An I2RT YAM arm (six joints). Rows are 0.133 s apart.
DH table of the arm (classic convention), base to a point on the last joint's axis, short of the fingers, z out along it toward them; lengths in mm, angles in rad. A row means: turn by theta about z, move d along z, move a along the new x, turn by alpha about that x. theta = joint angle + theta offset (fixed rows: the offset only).
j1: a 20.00; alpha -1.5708; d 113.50; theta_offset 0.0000
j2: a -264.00; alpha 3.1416; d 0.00; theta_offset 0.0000
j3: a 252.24; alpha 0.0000; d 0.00; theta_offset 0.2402
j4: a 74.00; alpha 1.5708; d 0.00; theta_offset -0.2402
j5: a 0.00; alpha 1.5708; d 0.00; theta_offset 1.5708
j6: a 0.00; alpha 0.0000; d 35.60; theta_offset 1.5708
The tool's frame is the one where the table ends.
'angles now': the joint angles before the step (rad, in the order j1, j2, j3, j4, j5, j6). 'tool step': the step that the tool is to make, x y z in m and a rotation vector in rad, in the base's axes. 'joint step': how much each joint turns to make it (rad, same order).
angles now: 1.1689, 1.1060, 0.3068, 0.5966, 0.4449, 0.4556
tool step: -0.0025, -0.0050, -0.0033, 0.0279, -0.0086, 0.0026
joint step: 0.0013, -0.0140, -0.0352, 0.0490, -0.0018, 0.0030
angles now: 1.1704, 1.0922, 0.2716, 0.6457, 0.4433, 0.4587
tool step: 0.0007, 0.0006, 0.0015, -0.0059, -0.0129, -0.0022
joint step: -0.0014, 0.0015, 0.0046, 0.0031, 0.0032, -0.0153
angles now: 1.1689, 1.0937, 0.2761, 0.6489, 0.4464, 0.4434
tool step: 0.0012, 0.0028, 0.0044, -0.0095, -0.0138, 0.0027
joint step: 0.0000, 0.0029, 0.0197, -0.0121, 0.0000, -0.0185
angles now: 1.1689, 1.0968, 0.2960, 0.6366, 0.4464, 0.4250
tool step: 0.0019, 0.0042, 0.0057, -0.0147, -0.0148, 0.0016
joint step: -0.0003, 0.0075, 0.0291, -0.0200, 0.0013, -0.0215
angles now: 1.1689, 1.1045, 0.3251, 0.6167, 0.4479, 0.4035
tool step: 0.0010, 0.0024, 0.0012, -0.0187, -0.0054, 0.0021
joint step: 0.0001, 0.0089, 0.0140, -0.0142, 0.0001, -0.0138
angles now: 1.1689, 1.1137, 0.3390, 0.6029, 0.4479, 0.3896
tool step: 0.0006, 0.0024, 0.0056, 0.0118, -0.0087, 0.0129
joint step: 0.0000, -0.0016, 0.0170, -0.0017, -0.0122, -0.0060
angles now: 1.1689, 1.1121, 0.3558, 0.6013, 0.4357, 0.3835
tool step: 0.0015, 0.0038, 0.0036, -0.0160, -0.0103, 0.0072
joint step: -0.0002, 0.0108, 0.0230, -0.0151, -0.0049, -0.0184
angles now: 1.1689, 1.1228, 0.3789, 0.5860, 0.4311, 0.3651
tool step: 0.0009, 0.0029, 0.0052, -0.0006, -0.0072, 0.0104
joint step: 0.0000, 0.0018, 0.0215, -0.0136, -0.0092, -0.0092
